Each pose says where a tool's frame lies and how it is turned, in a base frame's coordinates. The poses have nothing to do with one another.
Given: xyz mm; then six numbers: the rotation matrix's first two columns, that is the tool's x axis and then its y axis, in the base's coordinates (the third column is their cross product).
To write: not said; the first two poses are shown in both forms.
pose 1, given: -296.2, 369.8, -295.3, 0.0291, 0.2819, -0.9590, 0.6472, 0.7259, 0.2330
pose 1, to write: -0.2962, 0.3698, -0.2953, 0.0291, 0.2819, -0.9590, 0.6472, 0.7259, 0.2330
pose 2, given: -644.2, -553.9, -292.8, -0.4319, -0.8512, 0.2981, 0.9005, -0.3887, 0.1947
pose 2, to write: -0.6442, -0.5539, -0.2928, -0.4319, -0.8512, 0.2981, 0.9005, -0.3887, 0.1947
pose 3, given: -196.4, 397.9, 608.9, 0.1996, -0.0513, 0.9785, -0.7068, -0.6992, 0.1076
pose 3, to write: -0.1964, 0.3979, 0.6089, 0.1996, -0.0513, 0.9785, -0.7068, -0.6992, 0.1076
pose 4, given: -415.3, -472.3, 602.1, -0.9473, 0.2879, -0.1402, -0.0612, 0.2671, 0.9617
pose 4, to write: -0.4153, -0.4723, 0.6021, -0.9473, 0.2879, -0.1402, -0.0612, 0.2671, 0.9617
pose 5, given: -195.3, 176.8, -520.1, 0.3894, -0.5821, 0.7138, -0.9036, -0.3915, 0.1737
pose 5, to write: -0.1953, 0.1768, -0.5201, 0.3894, -0.5821, 0.7138, -0.9036, -0.3915, 0.1737
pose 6, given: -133.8, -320.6, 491.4, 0.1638, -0.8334, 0.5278, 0.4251, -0.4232, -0.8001
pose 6, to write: -0.1338, -0.3206, 0.4914, 0.1638, -0.8334, 0.5278, 0.4251, -0.4232, -0.8001
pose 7, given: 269.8, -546.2, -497.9, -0.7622, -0.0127, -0.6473, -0.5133, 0.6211, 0.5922
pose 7, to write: 0.2698, -0.5462, -0.4979, -0.7622, -0.0127, -0.6473, -0.5133, 0.6211, 0.5922
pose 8, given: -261.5, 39.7, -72.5, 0.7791, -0.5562, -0.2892, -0.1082, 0.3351, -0.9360
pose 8, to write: -0.2615, 0.0397, -0.0725, 0.7791, -0.5562, -0.2892, -0.1082, 0.3351, -0.9360
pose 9, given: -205.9, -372.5, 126.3, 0.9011, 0.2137, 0.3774, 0.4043, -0.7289, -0.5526
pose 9, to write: -0.2059, -0.3725, 0.1263, 0.9011, 0.2137, 0.3774, 0.4043, -0.7289, -0.5526
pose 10, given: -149.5, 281.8, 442.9, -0.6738, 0.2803, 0.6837, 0.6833, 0.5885, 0.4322
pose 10, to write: -0.1495, 0.2818, 0.4429, -0.6738, 0.2803, 0.6837, 0.6833, 0.5885, 0.4322
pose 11, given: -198.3, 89.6, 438.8, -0.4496, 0.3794, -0.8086, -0.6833, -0.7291, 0.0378
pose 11, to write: -0.1983, 0.0896, 0.4388, -0.4496, 0.3794, -0.8086, -0.6833, -0.7291, 0.0378
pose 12, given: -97.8, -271.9, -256.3, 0.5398, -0.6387, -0.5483, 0.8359, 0.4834, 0.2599
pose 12, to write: -0.0978, -0.2719, -0.2563, 0.5398, -0.6387, -0.5483, 0.8359, 0.4834, 0.2599
